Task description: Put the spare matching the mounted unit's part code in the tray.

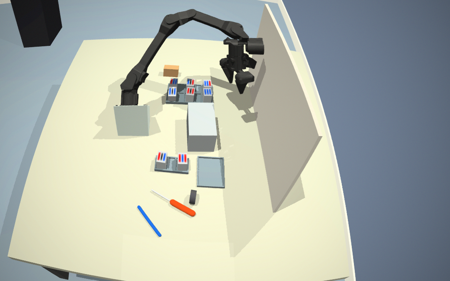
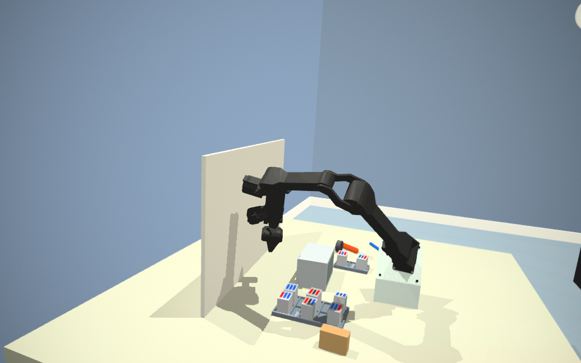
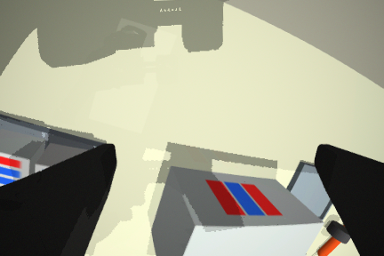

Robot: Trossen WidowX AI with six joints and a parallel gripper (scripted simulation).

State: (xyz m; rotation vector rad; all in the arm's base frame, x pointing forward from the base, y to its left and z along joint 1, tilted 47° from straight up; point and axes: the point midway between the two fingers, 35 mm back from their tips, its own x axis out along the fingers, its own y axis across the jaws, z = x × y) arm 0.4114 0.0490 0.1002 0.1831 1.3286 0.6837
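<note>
Now: gripper tip 230 mm past the rack, 270 mm to the left of it and 140 mm above it. Also, from my gripper tip: mounted unit (130 mm behind, 110 mm to the right, 100 mm below); grey tray (90 mm behind, 290 mm to the right, 150 mm below); tall panel (120 mm ahead, 110 mm to the right, 70 mm above).
</note>
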